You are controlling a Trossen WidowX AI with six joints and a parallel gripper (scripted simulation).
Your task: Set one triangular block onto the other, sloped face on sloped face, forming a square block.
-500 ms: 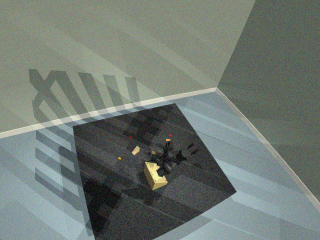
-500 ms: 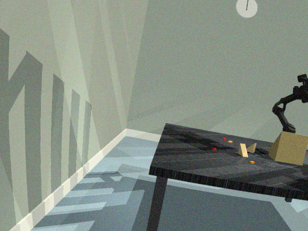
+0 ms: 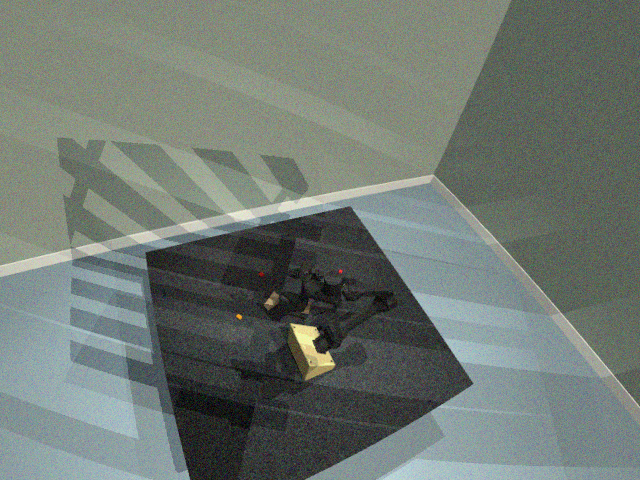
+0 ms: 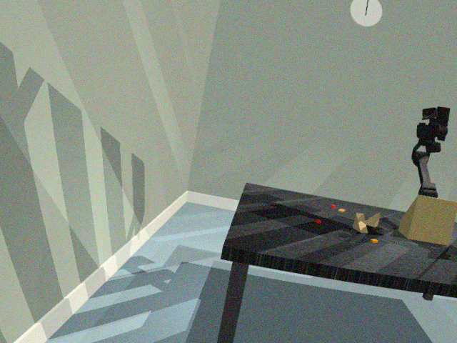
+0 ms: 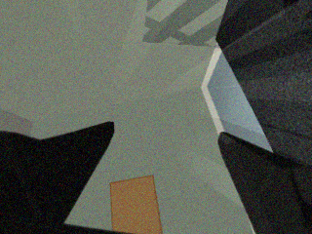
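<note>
The triangular block lies 44 cm below my gripper tip, 18 cm ahead of it and 4 cm to the right of it. Round my gripper tip: orange piece (45 cm below, 14 cm to the left, 14 cm ahead).
</note>
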